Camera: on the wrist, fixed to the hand. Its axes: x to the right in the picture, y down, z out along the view.
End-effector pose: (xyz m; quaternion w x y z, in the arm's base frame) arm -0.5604 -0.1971 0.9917 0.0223 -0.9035 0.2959 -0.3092
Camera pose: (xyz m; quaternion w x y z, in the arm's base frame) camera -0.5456 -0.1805 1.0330 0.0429 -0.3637 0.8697 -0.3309
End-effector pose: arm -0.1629 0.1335 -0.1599 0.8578 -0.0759 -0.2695 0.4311
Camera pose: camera -0.1161 0.1352 -0.1628 0.3377 -0.4404 -0.0286 0.8314
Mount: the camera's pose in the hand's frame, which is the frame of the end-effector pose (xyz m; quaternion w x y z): 0.0228 -0.0306 -0.0273 0.6892 -0.1404 0.1932 0.6841
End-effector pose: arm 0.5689 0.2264 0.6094 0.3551 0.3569 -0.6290 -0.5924
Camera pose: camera 0.5823 0.1918 0.5806 0.8216 -0.1197 -0.5259 -0.1847
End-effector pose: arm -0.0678 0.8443 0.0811 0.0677 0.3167 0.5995 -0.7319
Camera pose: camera -0.0900 0.8842 0.0920 0.4760 0.7603 0.3124 -0.3128
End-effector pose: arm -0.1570 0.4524 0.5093 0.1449 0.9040 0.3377 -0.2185
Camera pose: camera -0.1541 0.4984 0.5181 0.3110 0.8759 -0.3270 0.1706
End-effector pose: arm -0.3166 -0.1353 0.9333 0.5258 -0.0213 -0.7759 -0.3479
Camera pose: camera -0.3171 -0.1814 0.9420 0.7473 -0.5521 -0.3697 0.0069
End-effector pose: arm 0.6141 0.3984 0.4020 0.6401 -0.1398 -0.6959 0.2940
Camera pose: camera 0.6430 0.3936 0.4386 0.3548 -0.7191 -0.3016 0.5158
